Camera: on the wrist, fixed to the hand. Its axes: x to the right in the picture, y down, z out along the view.
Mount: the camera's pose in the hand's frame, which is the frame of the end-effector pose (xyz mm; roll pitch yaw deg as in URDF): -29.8 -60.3 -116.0 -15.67 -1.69 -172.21
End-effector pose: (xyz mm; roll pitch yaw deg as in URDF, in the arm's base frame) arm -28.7 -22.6 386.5 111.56 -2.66 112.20
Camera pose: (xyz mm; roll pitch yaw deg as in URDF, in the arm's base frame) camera -138.1 -98.7 371.7 -127.26 10.52 -69.10
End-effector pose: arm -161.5 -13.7 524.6 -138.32 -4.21 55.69
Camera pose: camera -157.0 -64.0 648.8 122.49 0.28 -131.25
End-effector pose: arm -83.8 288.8 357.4 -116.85 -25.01 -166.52
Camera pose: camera -31.7 379.7 441.0 99.32 18.74 8.18
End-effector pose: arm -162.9 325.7 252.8 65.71 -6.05 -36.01
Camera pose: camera -130.5 402.2 147.6 -80.48 12.42 148.84
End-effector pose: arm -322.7 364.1 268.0 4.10 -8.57 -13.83
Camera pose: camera -346.3 316.5 144.9 -18.55 7.36 174.12
